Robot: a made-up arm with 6 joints. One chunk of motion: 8 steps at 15 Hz.
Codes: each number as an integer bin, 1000 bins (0 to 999) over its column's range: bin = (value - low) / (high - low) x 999, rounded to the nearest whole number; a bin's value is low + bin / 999 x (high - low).
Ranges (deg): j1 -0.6..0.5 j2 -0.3..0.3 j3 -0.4..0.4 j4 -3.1..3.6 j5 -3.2..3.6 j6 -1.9..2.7
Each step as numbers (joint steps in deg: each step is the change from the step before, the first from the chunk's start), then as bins.
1 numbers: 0.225 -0.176 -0.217 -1.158 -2.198 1.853
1 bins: 749 206 229 290 147 815
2 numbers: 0.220 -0.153 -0.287 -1.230 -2.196 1.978
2 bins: 745 245 141 279 147 842
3 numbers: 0.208 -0.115 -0.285 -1.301 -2.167 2.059
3 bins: 734 308 144 268 152 860
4 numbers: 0.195 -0.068 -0.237 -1.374 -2.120 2.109
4 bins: 722 386 204 257 159 871
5 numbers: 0.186 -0.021 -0.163 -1.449 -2.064 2.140
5 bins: 714 465 296 246 167 877
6 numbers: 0.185 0.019 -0.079 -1.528 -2.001 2.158
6 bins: 713 531 401 234 176 881
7 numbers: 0.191 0.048 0.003 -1.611 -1.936 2.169
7 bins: 718 579 503 222 186 884
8 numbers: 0.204 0.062 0.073 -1.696 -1.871 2.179
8 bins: 730 603 591 209 195 886
